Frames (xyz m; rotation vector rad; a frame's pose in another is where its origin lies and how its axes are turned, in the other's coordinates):
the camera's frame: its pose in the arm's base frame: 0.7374 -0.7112 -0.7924 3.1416 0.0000 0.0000
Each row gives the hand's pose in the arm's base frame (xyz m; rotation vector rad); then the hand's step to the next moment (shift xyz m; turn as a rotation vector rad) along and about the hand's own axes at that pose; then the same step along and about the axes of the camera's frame.
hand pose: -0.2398 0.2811 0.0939 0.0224 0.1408 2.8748
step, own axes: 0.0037 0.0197 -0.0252 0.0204 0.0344 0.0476
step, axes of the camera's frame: -0.0094 0.0203 0.0231 -0.0273 0.0233 -0.0508
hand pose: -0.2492 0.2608 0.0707 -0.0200 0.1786 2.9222
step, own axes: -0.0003 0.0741 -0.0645 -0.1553 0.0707 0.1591
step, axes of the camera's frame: -0.0154 0.0798 0.0552 0.1366 0.0820 -0.1704
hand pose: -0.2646 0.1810 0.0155 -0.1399 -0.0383 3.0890
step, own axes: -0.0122 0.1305 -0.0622 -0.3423 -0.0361 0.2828
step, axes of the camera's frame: 0.0115 0.1295 0.0643 0.3165 -0.0125 -0.3132
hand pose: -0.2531 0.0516 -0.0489 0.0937 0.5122 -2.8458
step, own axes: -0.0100 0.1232 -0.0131 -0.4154 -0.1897 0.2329
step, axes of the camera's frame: 0.0411 0.1049 0.0525 0.3493 -0.1863 -0.3257
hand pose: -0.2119 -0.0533 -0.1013 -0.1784 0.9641 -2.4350
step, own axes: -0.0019 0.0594 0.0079 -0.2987 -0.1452 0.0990
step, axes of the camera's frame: 0.0284 0.0405 0.0339 0.2270 -0.1807 -0.1895
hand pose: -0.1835 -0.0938 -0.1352 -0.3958 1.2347 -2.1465
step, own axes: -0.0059 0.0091 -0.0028 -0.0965 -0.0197 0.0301
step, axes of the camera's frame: 0.0063 -0.0023 0.0089 0.0823 -0.0496 -0.0370
